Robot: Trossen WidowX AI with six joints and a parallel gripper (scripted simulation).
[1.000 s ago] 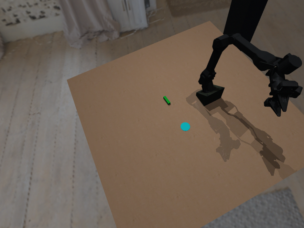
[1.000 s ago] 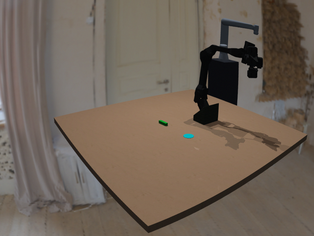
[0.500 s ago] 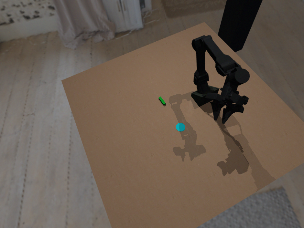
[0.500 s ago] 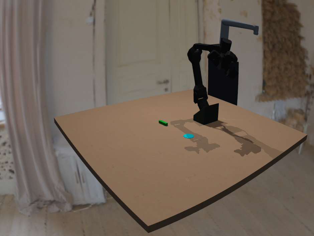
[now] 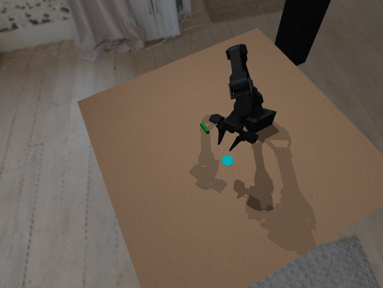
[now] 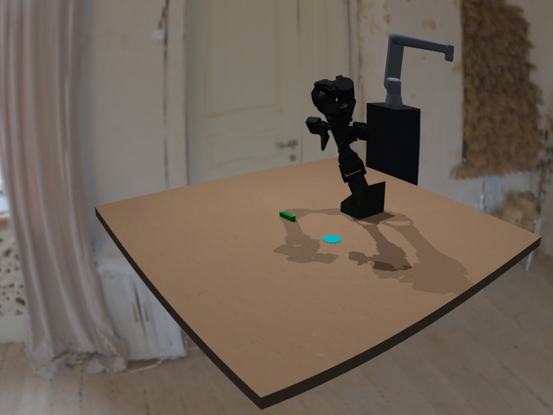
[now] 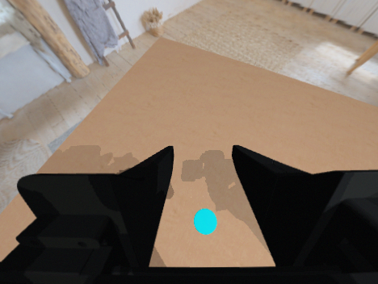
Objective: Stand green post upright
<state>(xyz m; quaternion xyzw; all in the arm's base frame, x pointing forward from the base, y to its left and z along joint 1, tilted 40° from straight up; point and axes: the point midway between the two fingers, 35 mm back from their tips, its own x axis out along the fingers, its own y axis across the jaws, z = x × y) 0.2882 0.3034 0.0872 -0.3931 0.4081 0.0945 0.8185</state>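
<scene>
The green post is 60 mm behind my gripper tip, 290 mm to the right of it and 300 mm below it. The rest, counted from my gripper tip: cyan circle (70 mm behind, 60 mm to the right, 310 mm below).
</scene>
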